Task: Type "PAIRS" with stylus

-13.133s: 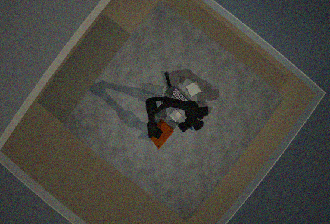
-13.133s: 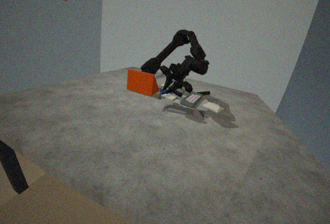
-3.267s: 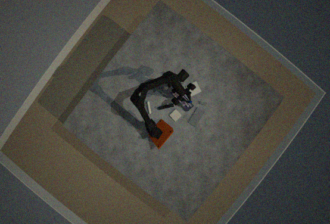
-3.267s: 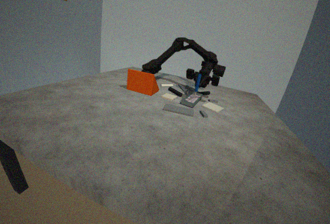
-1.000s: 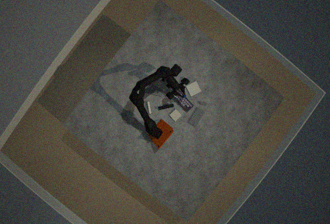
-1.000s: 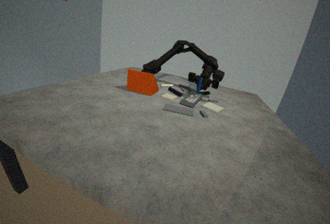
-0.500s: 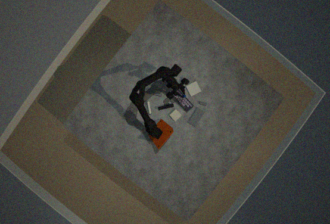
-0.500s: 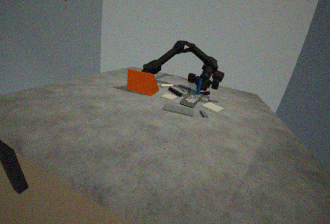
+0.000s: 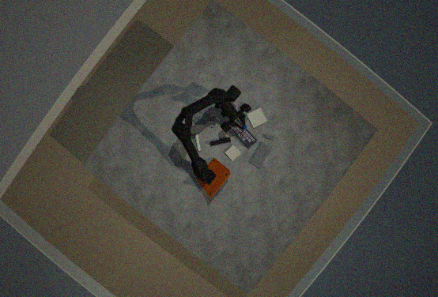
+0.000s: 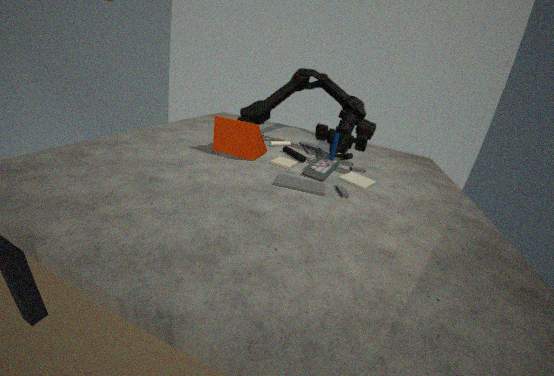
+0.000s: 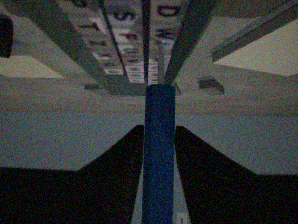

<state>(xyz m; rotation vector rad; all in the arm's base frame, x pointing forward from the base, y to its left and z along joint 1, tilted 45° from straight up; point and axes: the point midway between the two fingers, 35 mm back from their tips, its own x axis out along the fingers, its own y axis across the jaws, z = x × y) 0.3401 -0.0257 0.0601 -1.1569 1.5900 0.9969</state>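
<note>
Right now the white pad is 10 cm ahead of my gripper tip, 4 cm to the right of it and 6 cm below it. The rest, counted from my gripper tip: blue stylus: 1 cm below; then cream pad: 15 cm behind, 3 cm to the right, 6 cm below.
</note>
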